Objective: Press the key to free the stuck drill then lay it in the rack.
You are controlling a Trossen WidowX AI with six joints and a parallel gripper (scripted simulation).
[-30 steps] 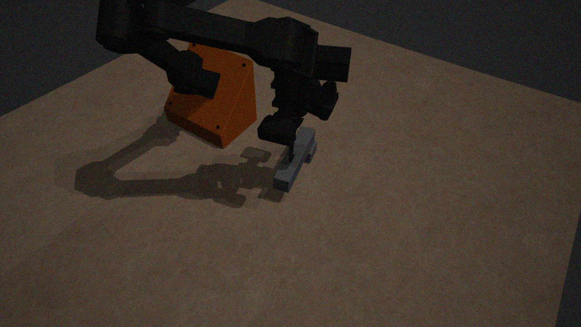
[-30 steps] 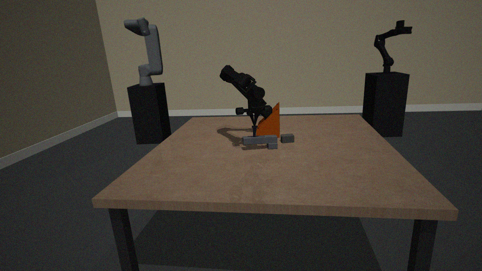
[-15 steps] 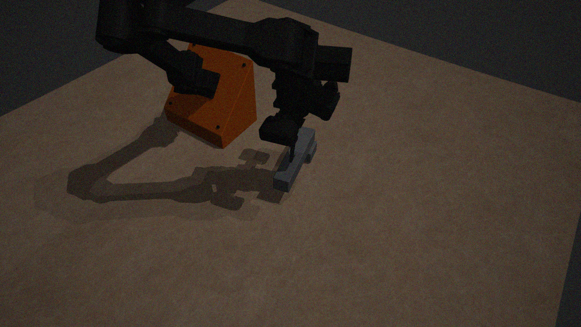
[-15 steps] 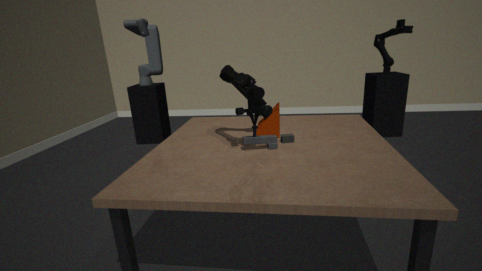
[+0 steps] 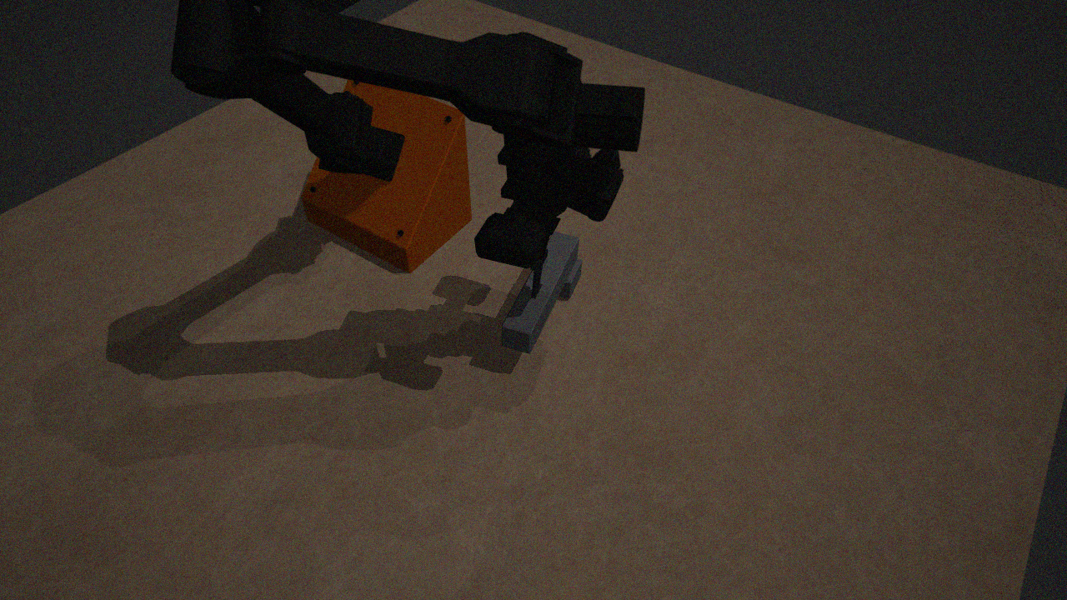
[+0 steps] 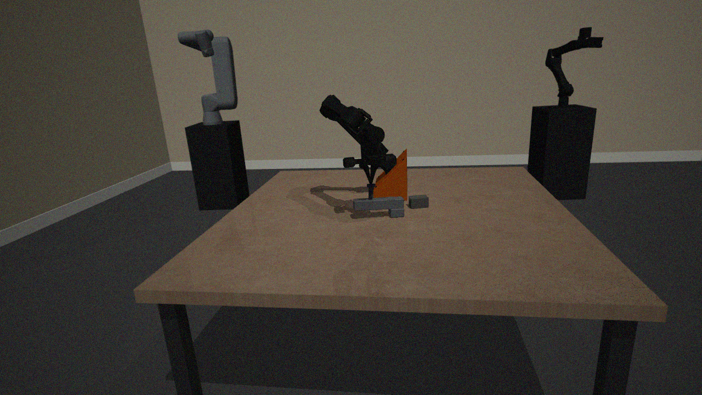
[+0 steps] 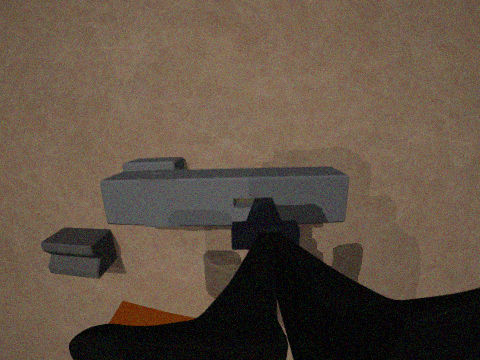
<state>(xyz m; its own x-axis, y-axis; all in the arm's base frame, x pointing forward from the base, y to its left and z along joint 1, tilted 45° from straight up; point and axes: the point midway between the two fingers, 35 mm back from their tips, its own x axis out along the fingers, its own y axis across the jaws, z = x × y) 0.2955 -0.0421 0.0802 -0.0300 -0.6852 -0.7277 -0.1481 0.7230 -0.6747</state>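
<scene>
The dark key lies 30 mm below my gripper tip. The rest, counted from my gripper tip: rack (180 mm to the left, 110 mm below, 110 mm behind); then grey-blue block (90 mm below, 30 mm to the left, 10 mm behind); then drill (80 mm below, 50 mm to the left, 10 mm behind).
</scene>
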